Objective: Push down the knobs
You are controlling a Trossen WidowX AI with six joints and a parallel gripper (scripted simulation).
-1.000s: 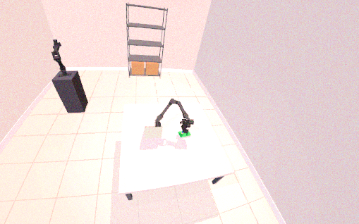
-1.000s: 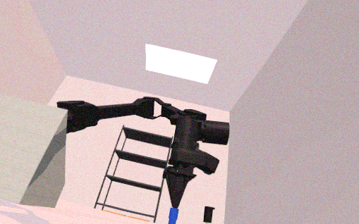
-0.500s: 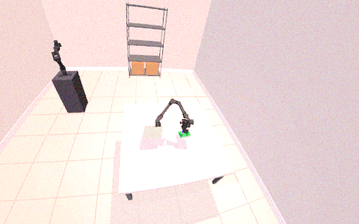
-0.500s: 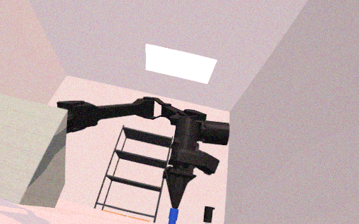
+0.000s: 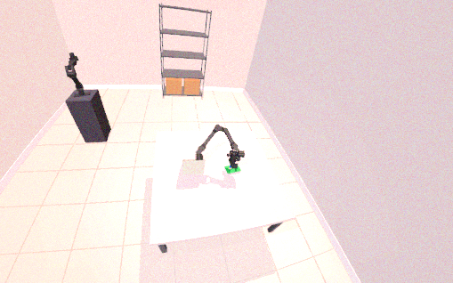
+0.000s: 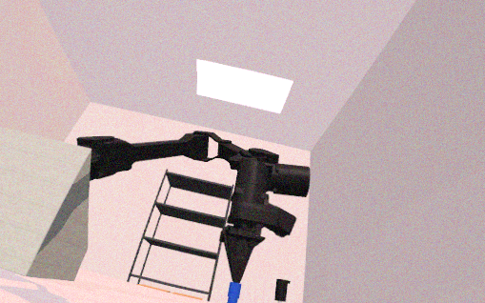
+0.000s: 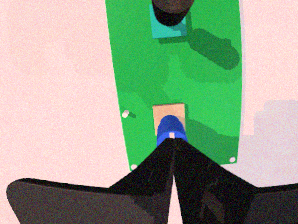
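The blue knob lies 10 mm below my gripper tip. Also, from my gripper tip: black knob: 70 mm ahead.
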